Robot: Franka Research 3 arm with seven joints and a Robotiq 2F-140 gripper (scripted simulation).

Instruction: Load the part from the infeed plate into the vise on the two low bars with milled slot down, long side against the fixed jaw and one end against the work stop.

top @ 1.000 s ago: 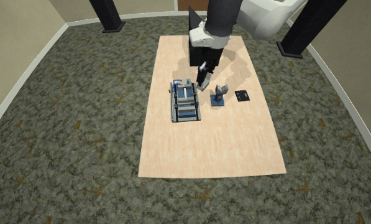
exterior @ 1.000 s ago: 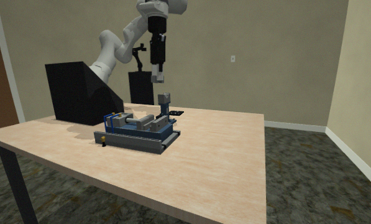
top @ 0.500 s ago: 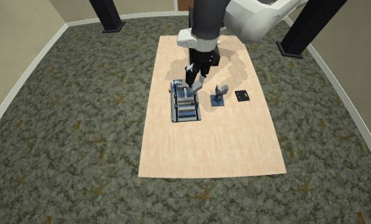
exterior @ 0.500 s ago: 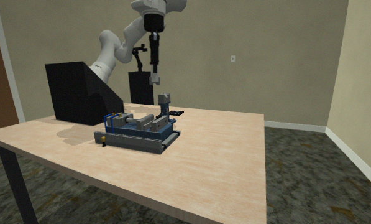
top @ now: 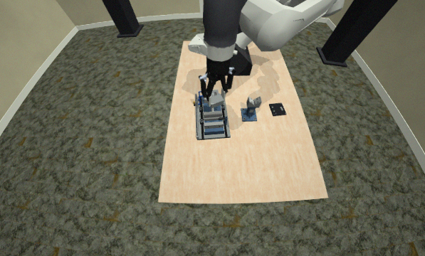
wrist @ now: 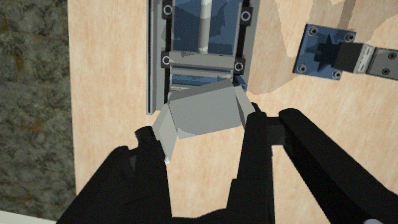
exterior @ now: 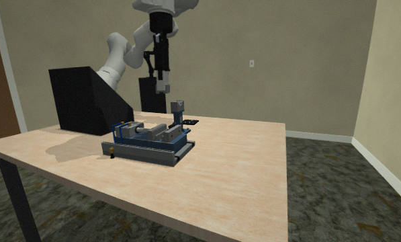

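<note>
Right now my hand is 4 cm short of the fixed jaw, 1 cm to the left of it and 19 cm above it. Also, from my hand: grey part: 3 cm below; work stop: 3 cm to the left, 17 cm below; moving jaw: 3 cm behind, 2 cm to the right, 19 cm below.
</note>
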